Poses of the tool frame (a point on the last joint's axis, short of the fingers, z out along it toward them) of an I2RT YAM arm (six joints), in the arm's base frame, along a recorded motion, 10 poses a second.
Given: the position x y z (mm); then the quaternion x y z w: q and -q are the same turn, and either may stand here.
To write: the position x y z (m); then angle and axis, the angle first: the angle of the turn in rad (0 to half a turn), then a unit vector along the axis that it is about. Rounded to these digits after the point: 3 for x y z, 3 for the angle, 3 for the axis.
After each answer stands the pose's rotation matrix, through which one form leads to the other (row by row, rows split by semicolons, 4 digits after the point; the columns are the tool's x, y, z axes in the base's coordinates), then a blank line. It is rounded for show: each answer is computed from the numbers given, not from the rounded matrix.
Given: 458, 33, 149, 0.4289, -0.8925, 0.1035, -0.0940
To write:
0.458, 0.033, 0.149, 2.953, -0.431, 0.896, -0.104
-0.6144 -0.7461 0.2566; -0.7850 0.6107 -0.1041; -0.0790 -0.2654 -0.9609

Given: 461, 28, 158, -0.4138, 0.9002, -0.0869, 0.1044
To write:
0.461, 0.028, 0.158, 2.932, -0.416, 0.905, -0.087
-0.6358 -0.7268 0.2599; -0.7631 0.6425 -0.0701; -0.1160 -0.2428 -0.9631

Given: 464, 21, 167, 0.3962, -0.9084, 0.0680, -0.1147
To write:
0.464, 0.021, 0.167, 2.912, -0.399, 0.914, -0.068
-0.6597 -0.7043 0.2623; -0.7355 0.6768 -0.0327; -0.1545 -0.2144 -0.9644

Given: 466, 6, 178, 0.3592, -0.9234, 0.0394, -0.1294
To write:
0.466, 0.006, 0.178, 2.882, -0.362, 0.931, -0.040
-0.7085 -0.6532 0.2673; -0.6736 0.7388 0.0202; -0.2107 -0.1657 -0.9634

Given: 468, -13, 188, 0.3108, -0.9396, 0.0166, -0.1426
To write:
0.468, -0.013, 0.188, 2.855, -0.314, 0.949, -0.017
-0.7662 -0.5793 0.2783; -0.5888 0.8063 0.0574; -0.2576 -0.1198 -0.9588

